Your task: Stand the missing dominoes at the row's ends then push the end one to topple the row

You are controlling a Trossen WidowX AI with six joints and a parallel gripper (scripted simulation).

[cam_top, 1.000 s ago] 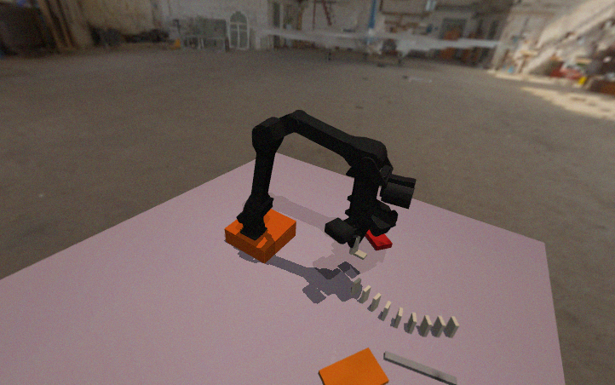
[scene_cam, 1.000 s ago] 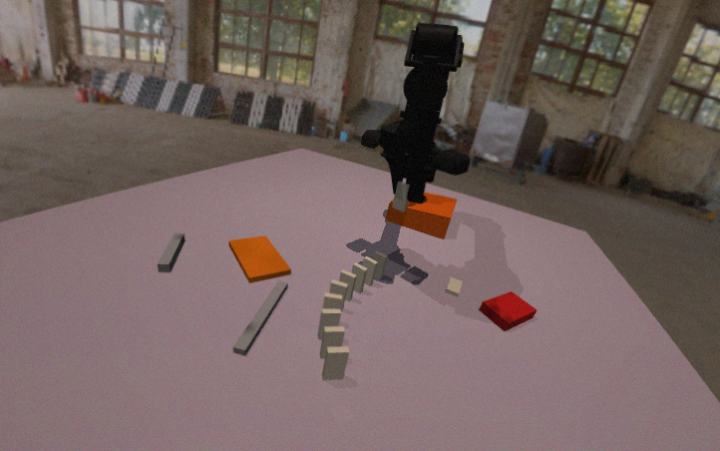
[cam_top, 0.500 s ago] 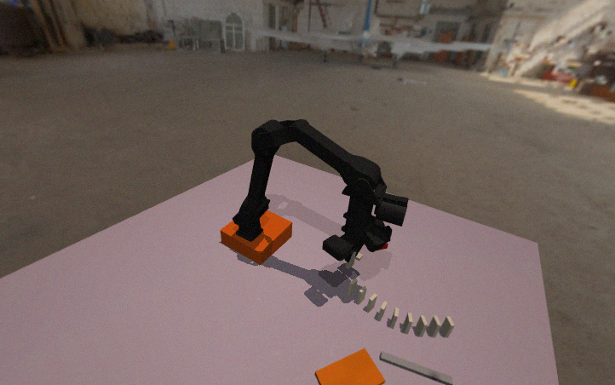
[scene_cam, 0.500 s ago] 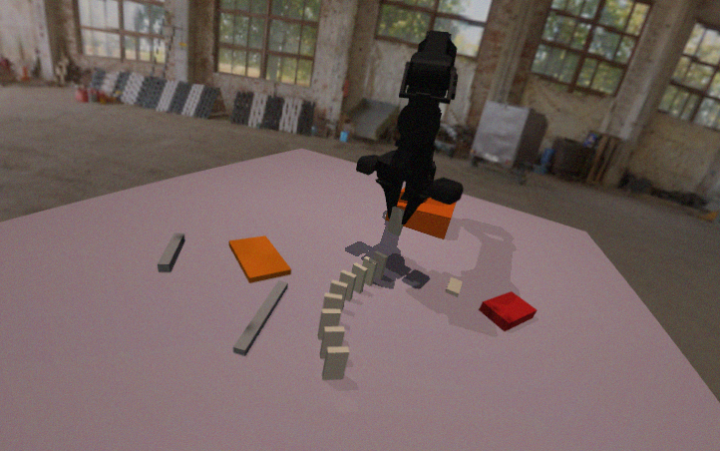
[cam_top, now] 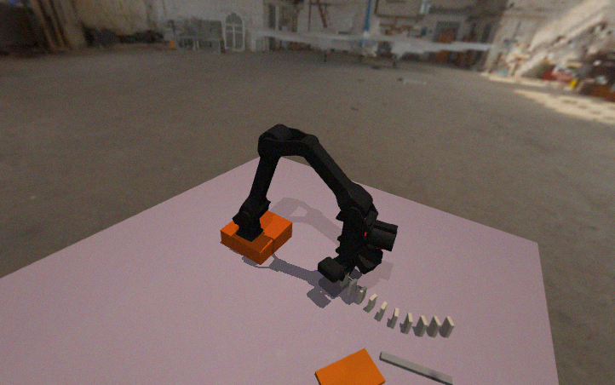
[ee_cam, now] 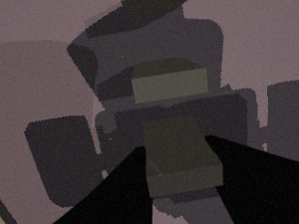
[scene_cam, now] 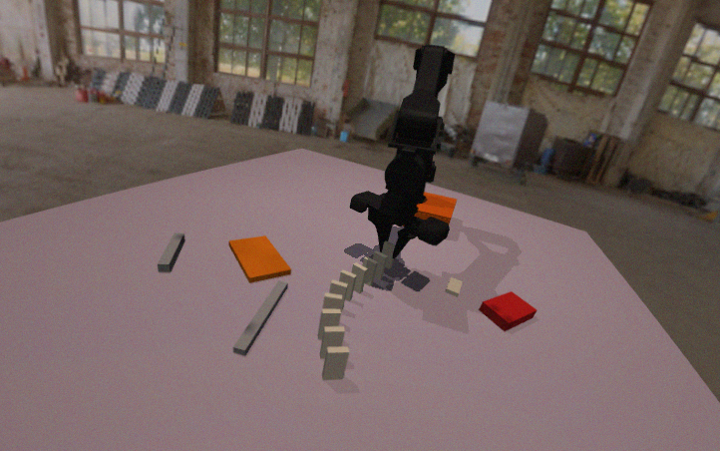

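The red block lies 10 mm ahead of my gripper tip, 250 mm to the left of it and 30 mm below it. From my gripper tip the other things lie so: short grey bar 190 mm ahead, 350 mm to the right, 30 mm below; orange flat plate 110 mm ahead, 220 mm to the right, 30 mm below.
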